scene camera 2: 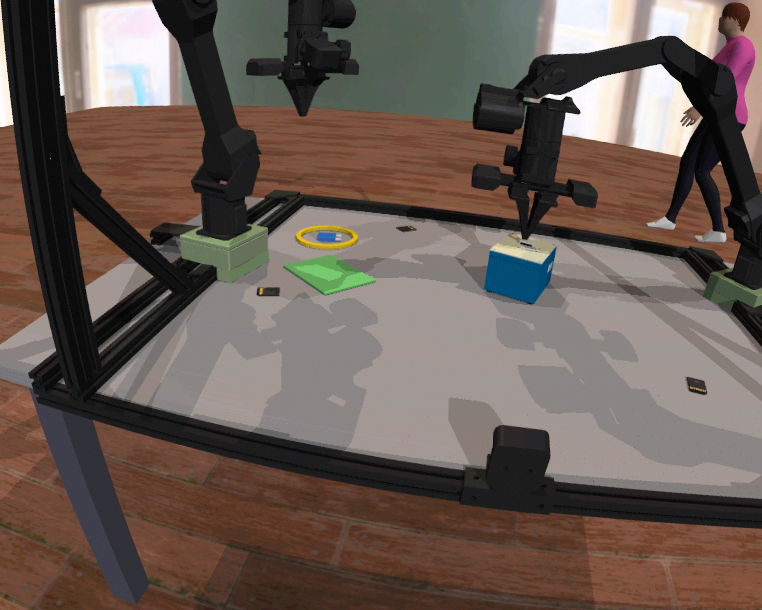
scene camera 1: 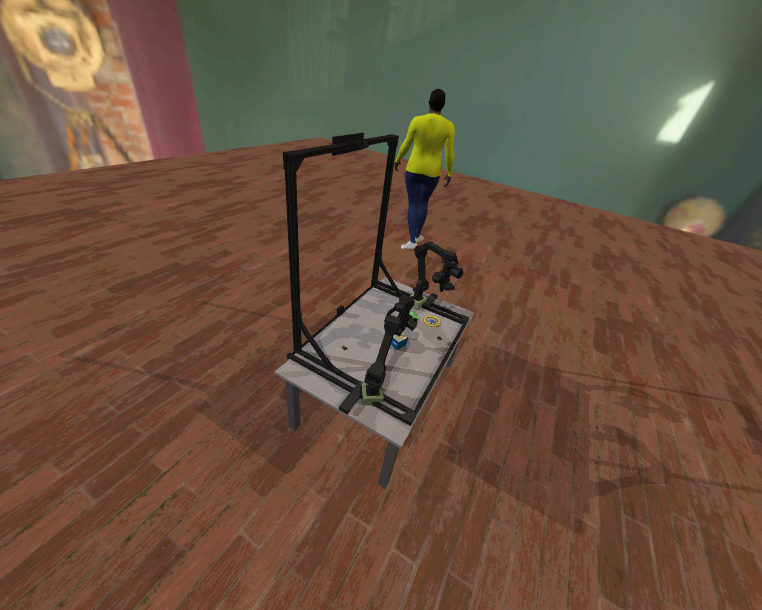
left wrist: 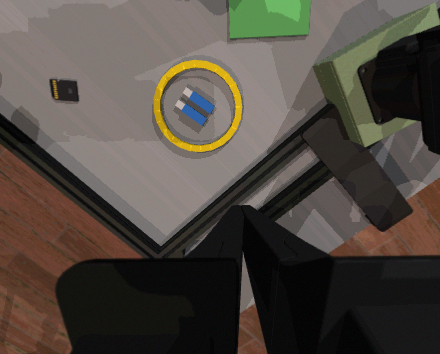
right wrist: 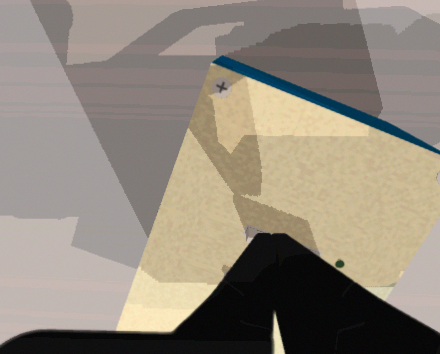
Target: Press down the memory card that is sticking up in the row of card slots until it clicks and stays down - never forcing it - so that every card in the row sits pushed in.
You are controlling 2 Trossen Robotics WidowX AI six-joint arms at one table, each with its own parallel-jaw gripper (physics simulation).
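Pixels of known places: left gripper, between the fingertips: [scene camera 2: 302,116] [scene camera 1: 440,291] [left wrist: 240,214]; right gripper, between the fingertips: [scene camera 2: 524,239] [right wrist: 270,247]; left arm's base, origin of its link: [scene camera 2: 224,231] [scene camera 1: 417,297] [left wrist: 397,81]; right arm's base, origin of its link: [scene camera 2: 745,280] [scene camera 1: 372,390].
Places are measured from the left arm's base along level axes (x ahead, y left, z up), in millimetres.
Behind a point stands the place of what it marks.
A blue block with a cream top [scene camera 1: 399,343] {x 465, y 218, z -5 mm} [scene camera 2: 517,277] {x 431, y 118, z -20 mm} [right wrist: 310,175] holds the card slots. My right gripper [scene camera 2: 526,237] {x 424, y 181, z 19 mm} [right wrist: 270,247] {x 424, y 181, z 19 mm} is shut and empty, fingers pointing down, tips at a memory card [scene camera 2: 526,243] {x 429, y 178, z 14 mm} in the block's top. In the right wrist view the fingers cover most of this card, and small pale ends show beside the tips. I cannot tell whether the tips touch it or how far it sticks up. The rest of the row is hidden behind the fingers. My left gripper [scene camera 2: 302,114] {x 30, y 177, z 162 mm} [left wrist: 240,214] {x 30, y 177, z 162 mm} is shut and empty, high above the table.
A yellow ring [scene camera 2: 298,237] {x 38, y 159, z -52 mm} [left wrist: 157,105] {x 105, y 236, z -51 mm} lies around two blue sticks [scene camera 2: 327,236] {x 81, y 187, z -50 mm} [left wrist: 194,114] {x 72, y 202, z -51 mm}. A green sheet [scene camera 2: 329,274] {x 163, y 48, z -54 mm} [left wrist: 270,19] {x 118, y 73, z -54 mm} lies beside it. Loose black cards [scene camera 2: 268,291] {x 118, y -47, z -55 mm} [scene camera 2: 696,385] {x 700, y -2, z -55 mm} [left wrist: 65,90] {x 177, y 326, z -55 mm} lie on the table. A black frame edges the table.
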